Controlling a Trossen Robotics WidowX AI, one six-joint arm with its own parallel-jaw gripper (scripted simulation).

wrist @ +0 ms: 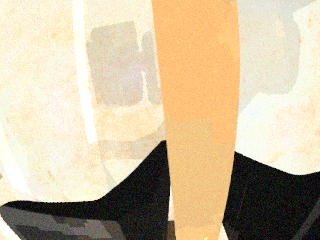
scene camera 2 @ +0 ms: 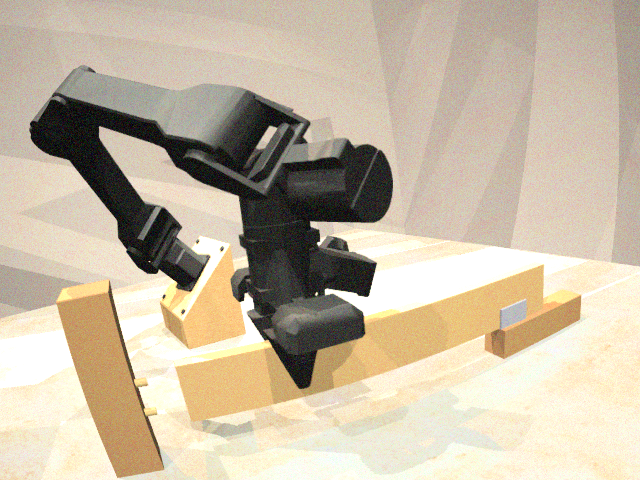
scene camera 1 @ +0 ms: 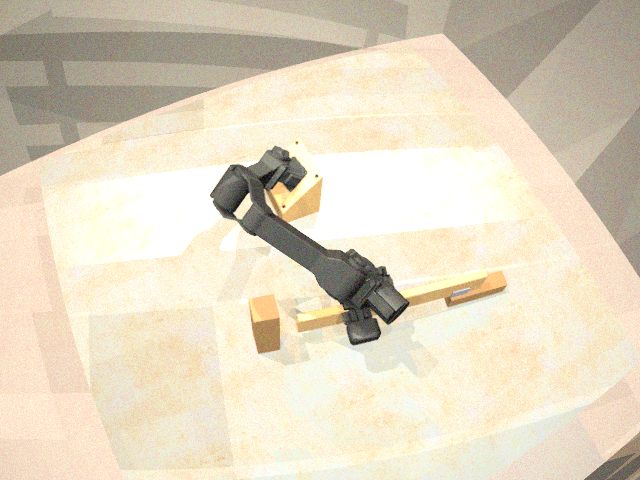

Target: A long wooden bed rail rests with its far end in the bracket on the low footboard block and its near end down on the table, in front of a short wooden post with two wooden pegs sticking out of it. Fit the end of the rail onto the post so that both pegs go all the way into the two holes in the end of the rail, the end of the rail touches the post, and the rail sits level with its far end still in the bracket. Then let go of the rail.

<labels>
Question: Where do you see a wooden bed rail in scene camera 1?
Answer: At 441,289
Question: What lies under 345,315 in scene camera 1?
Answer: My gripper.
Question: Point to a wooden bed rail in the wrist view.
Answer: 199,59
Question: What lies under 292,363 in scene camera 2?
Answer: My gripper.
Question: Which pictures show the wooden bed rail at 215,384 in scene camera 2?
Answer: The wrist view, scene camera 2 and scene camera 1: all of them.
</labels>
